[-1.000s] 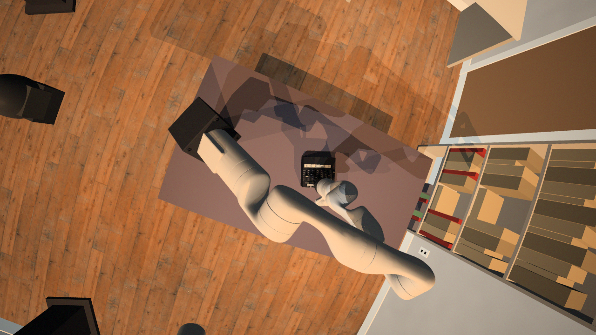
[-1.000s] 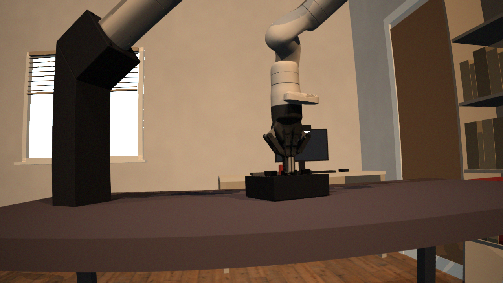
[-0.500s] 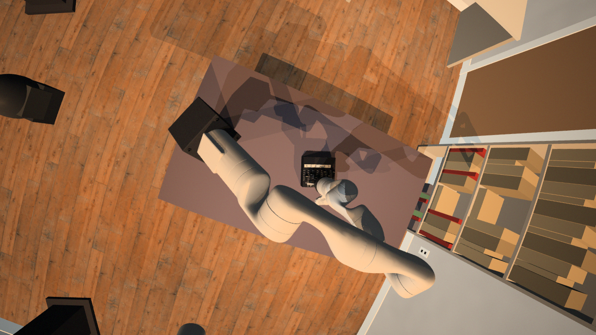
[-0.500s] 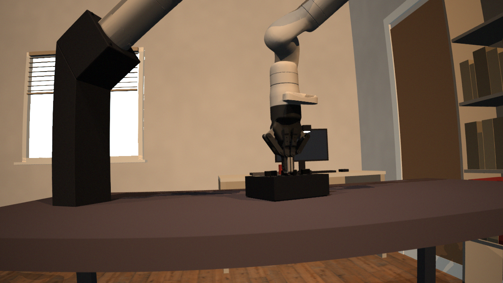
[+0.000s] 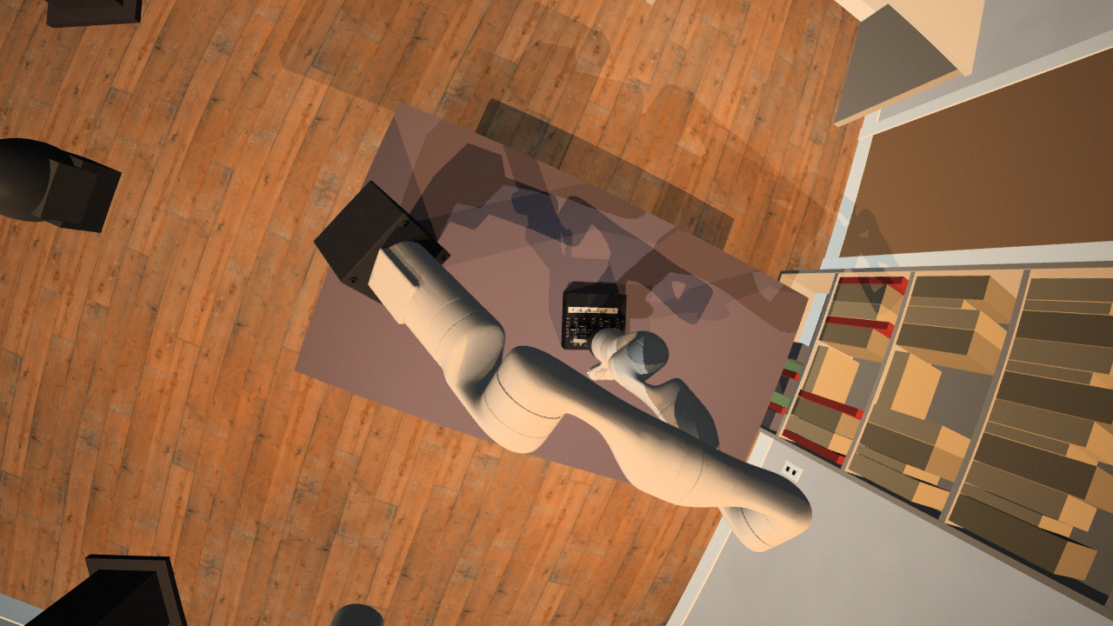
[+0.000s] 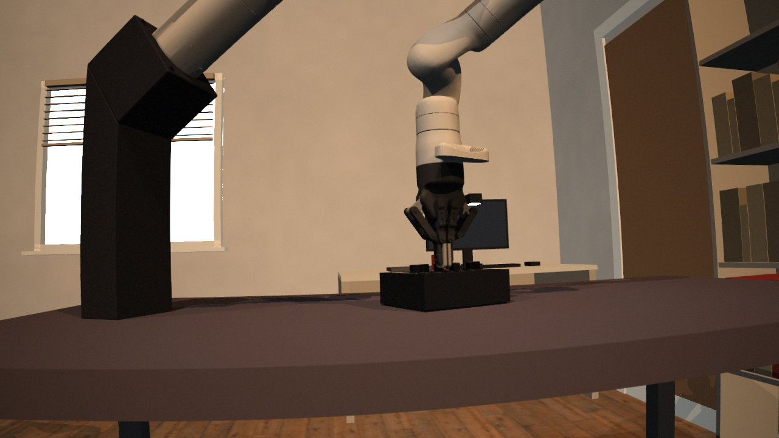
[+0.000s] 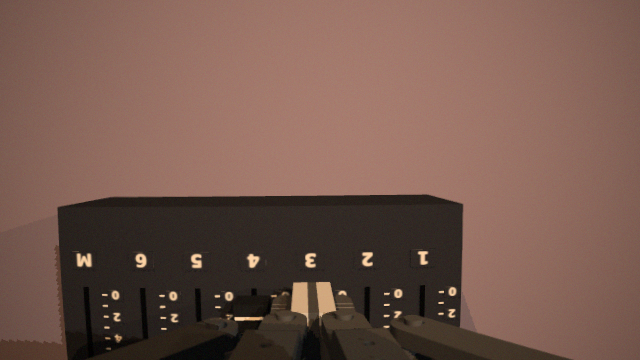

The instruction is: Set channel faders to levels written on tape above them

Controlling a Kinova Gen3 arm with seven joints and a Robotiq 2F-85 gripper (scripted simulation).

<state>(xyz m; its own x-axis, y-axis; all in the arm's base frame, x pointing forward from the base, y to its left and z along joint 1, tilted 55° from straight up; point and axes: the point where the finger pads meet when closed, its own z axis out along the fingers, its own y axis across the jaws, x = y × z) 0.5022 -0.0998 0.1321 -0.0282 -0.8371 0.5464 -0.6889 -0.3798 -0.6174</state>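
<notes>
Now: the channel 4 cap 2 cm below my hand and 2 cm ahead of it. Round my hand: channel 2 cap: 2 cm to the left, 2 cm below, 2 cm behind; channel 3 cap: 2 cm to the left, 2 cm below; channel fader cap: 4 cm behind, 2 cm to the left, 2 cm below.
</notes>
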